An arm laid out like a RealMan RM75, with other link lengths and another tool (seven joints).
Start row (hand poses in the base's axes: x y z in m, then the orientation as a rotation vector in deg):
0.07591 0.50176 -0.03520 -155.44 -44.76 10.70
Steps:
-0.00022 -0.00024 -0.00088 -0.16 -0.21 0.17
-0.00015 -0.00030 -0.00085 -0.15 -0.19 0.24
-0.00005 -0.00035 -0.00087 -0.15 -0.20 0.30
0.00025 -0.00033 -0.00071 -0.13 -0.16 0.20
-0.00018 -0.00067 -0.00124 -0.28 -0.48 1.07
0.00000 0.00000 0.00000 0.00 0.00 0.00
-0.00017 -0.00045 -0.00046 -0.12 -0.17 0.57
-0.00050 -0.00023 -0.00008 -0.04 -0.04 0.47
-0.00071 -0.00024 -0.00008 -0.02 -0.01 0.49
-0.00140 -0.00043 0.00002 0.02 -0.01 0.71
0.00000 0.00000 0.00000 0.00 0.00 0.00
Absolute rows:
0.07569 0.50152 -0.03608 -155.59 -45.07 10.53
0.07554 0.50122 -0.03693 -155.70 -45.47 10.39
0.07549 0.50087 -0.03780 -155.80 -45.96 10.25
0.07574 0.50054 -0.03851 -155.90 -46.30 10.14
0.07556 0.49987 -0.03975 -155.92 -47.94 9.85
0.07556 0.49987 -0.03975 -155.92 -47.94 9.85
0.07539 0.49942 -0.04021 -155.87 -48.79 9.80
0.07489 0.49919 -0.04029 -155.74 -49.45 9.86
0.07418 0.49895 -0.04037 -155.57 -50.13 9.96
0.07278 0.49852 -0.04035 -155.27 -51.10 10.08
0.07278 0.49852 -0.04035 -155.27 -51.10 10.08

